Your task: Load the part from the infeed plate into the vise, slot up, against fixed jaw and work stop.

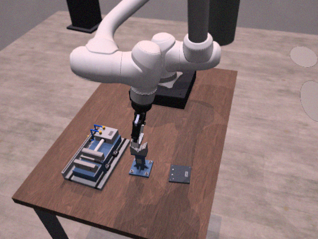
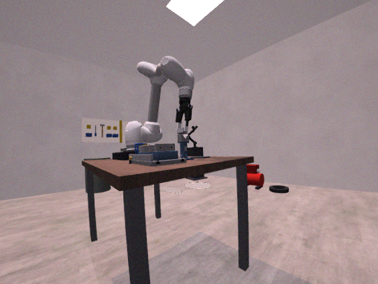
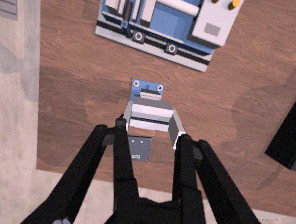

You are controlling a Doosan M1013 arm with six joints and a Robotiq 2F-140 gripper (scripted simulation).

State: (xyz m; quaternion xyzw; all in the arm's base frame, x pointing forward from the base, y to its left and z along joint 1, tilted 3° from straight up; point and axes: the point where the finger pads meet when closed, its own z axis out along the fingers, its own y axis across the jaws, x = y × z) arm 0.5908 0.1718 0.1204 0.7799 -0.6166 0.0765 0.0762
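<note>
The part lies 2 cm below my hand. Also, from my hand: air cylinder: 21 cm to the right, 13 cm below, 5 cm behind; work stop: 15 cm to the right, 12 cm below, 11 cm ahead; moving jaw: 20 cm to the right, 13 cm below, 8 cm ahead.
</note>
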